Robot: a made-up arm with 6 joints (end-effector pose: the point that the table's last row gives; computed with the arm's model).
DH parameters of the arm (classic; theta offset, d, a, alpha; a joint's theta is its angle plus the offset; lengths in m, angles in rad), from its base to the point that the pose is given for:
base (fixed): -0.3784 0 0.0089 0
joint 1: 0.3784 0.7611 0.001 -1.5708
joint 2: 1.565 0 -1.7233 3.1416
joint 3: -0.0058 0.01 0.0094 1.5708
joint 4: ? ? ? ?
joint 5: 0 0.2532 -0.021 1.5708
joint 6: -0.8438 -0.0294 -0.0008 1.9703
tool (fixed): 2.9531 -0.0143 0 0
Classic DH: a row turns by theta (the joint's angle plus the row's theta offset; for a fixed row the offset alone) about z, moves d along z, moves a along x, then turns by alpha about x.
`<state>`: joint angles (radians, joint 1 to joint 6).
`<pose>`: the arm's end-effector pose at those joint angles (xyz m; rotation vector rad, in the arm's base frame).
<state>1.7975 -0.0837 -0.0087 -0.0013 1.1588 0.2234</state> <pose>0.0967 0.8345 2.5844 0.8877 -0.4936 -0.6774</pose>
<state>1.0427 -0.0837 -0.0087 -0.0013 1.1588 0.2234</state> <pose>0.6467 0.5464 2.5844 0.6877 -0.8402 -1.3607</pose>
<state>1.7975 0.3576 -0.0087 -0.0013 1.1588 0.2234</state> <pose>-0.0612 1.5191 2.0700 0.5165 -0.6974 -0.5016</pose>
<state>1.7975 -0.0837 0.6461 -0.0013 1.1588 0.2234</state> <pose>0.1555 0.5797 3.1406 1.4208 -0.1370 -0.9133</pose>
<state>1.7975 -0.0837 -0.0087 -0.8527 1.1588 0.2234</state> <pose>0.0381 0.8374 2.3708 0.3810 0.2103 -0.8524</pose>
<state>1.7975 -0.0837 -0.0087 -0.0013 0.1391 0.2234</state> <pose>0.0909 0.8595 2.5761 0.0190 -0.9210 -0.2517</pose>
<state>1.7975 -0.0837 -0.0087 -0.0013 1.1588 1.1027</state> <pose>0.1004 0.8245 2.5881 0.8294 -1.1265 -1.3314</pose>
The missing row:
joint 4: 0 -0.9581 -0.0178 -1.5708
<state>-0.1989 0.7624 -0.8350 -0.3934 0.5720 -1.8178</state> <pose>1.0328 -0.4646 1.0458 0.3018 2.1730 -1.9573</pose>
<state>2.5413 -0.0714 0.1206 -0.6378 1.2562 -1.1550</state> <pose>-0.5446 0.6604 2.5415 0.4519 1.4017 0.7733</pose>
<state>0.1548 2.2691 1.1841 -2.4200 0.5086 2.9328</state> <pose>1.5552 0.3765 -1.2914 -2.2620 -0.0682 -0.4572</pose>
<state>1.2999 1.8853 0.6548 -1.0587 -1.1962 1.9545</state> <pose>0.6169 1.6525 -0.7800 -0.7082 -0.7194 1.3518</pose>
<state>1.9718 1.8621 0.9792 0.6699 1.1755 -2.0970</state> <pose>-0.7703 2.2676 -0.3470 -0.7380 0.6657 1.0322</pose>
